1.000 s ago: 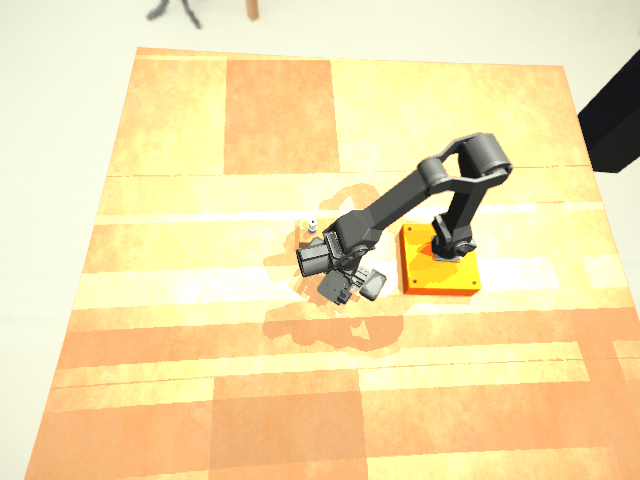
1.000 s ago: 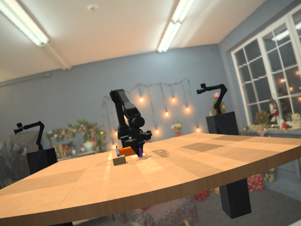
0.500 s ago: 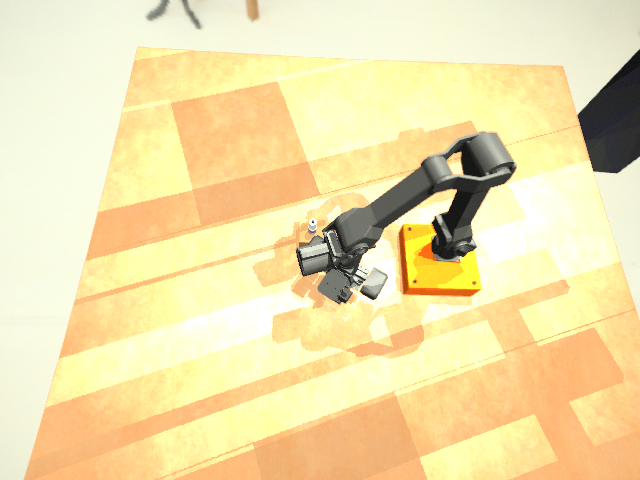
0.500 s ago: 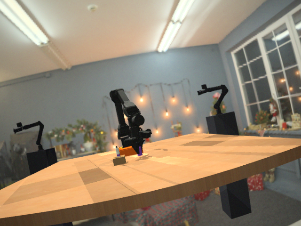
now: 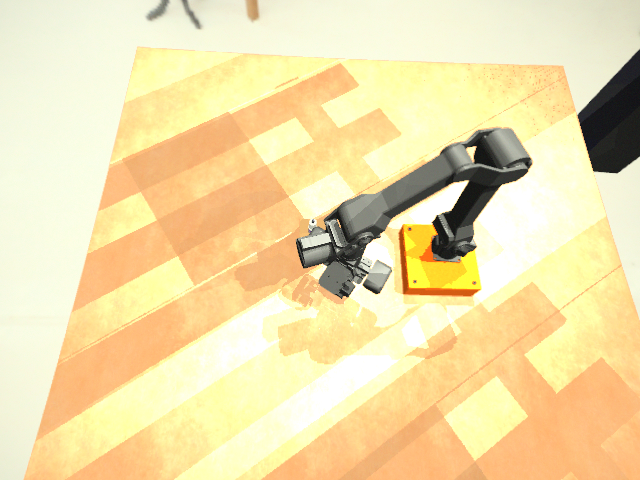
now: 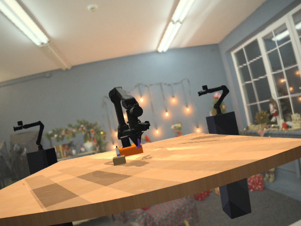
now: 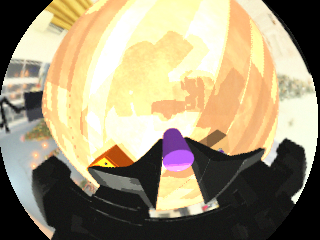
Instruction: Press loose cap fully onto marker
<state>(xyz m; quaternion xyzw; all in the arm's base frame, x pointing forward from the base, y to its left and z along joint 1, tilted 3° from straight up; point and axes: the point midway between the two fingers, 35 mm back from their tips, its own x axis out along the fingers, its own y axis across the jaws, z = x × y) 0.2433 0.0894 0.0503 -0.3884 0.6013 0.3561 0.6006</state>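
My gripper tip is now 80 mm short of the tan holder block, 110 mm to the left of it and 50 mm above it. Round my gripper tip: purple cap: 10 mm above.
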